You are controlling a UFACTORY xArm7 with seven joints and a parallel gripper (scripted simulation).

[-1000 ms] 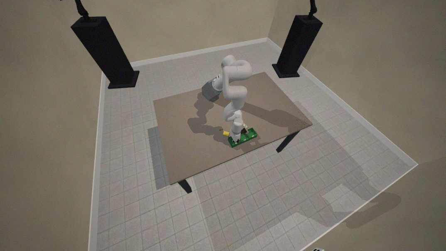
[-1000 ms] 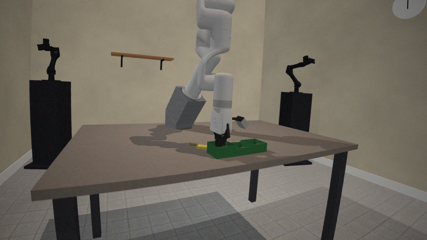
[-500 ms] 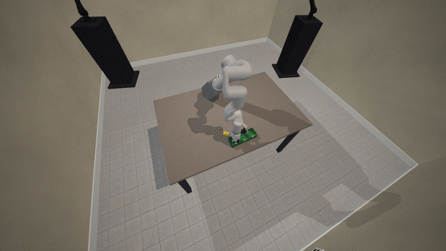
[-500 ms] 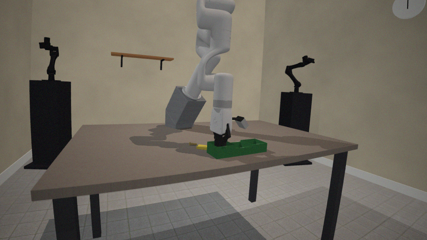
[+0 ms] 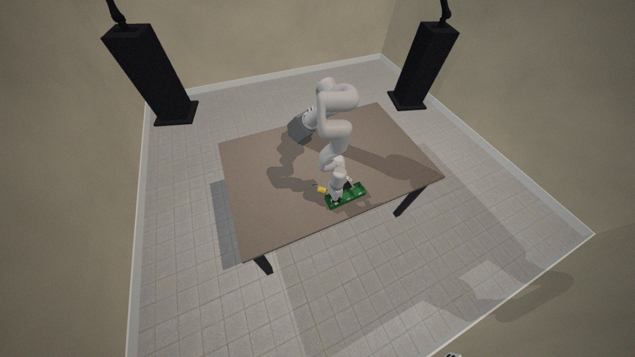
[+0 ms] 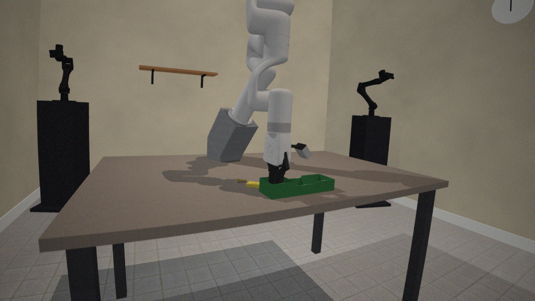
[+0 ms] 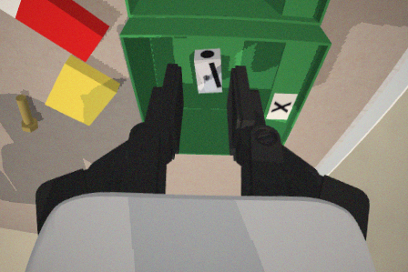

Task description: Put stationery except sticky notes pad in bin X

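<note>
The grey pencil sharpener is 30 mm below my hand. Also, from my hand: green bin row (20 mm behind, 80 mm to the left, 20 mm below); yellow sticky-note pad (80 mm behind, 60 mm to the right, 40 mm below); red eraser (100 mm behind, 10 mm to the left, 40 mm below).
</note>
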